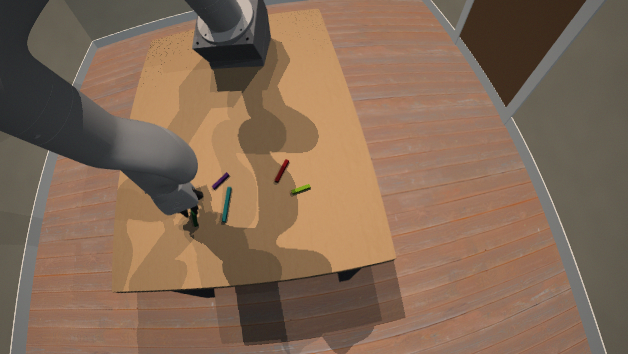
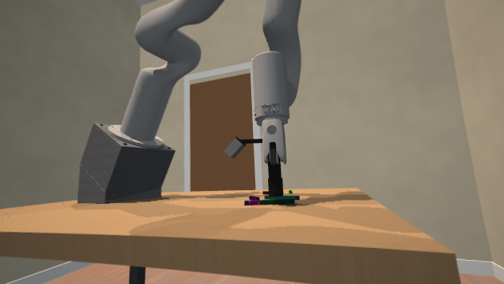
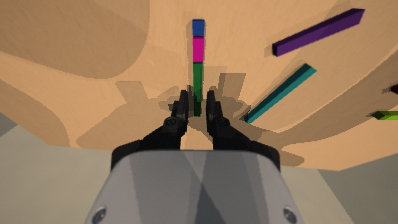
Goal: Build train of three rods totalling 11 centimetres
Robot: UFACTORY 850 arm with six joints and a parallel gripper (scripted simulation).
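Right now the green rod is 3 cm below my hand. Also, from my hand: turquoise rod (3 cm behind, 10 cm to the left, 3 cm below); then small blue rod (7 cm behind, 2 cm to the right, 3 cm below); then magenta rod (5 cm behind, 2 cm to the right, 3 cm below).
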